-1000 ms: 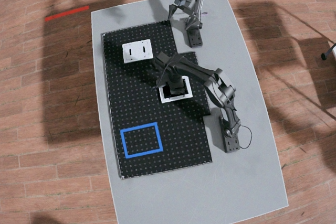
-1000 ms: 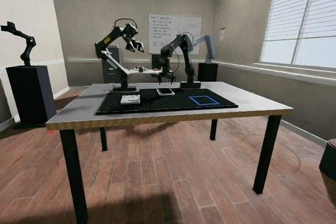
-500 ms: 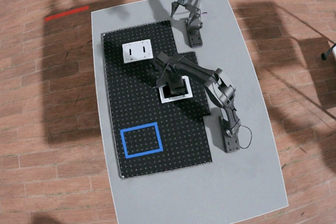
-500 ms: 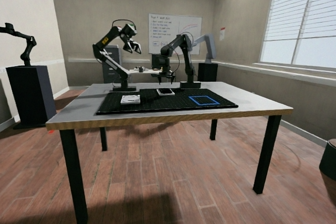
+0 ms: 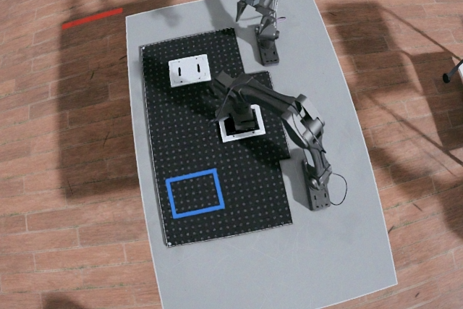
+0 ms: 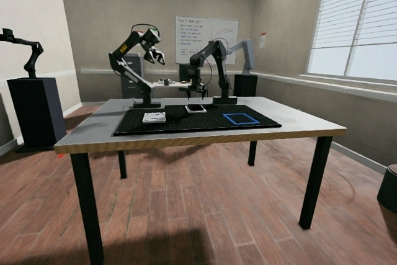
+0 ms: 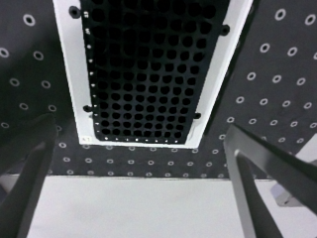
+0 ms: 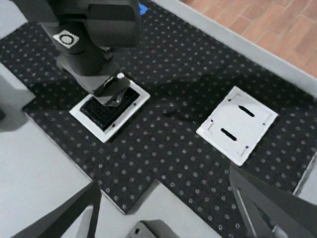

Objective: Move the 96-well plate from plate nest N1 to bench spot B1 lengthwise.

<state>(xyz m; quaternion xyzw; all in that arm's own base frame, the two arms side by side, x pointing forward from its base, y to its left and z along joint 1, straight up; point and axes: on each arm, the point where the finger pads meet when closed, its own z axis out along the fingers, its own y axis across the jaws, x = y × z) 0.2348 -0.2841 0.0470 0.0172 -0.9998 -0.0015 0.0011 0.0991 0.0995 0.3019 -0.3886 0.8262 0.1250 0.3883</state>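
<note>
My left hand is 6 cm above the black 96-well plate.
</note>
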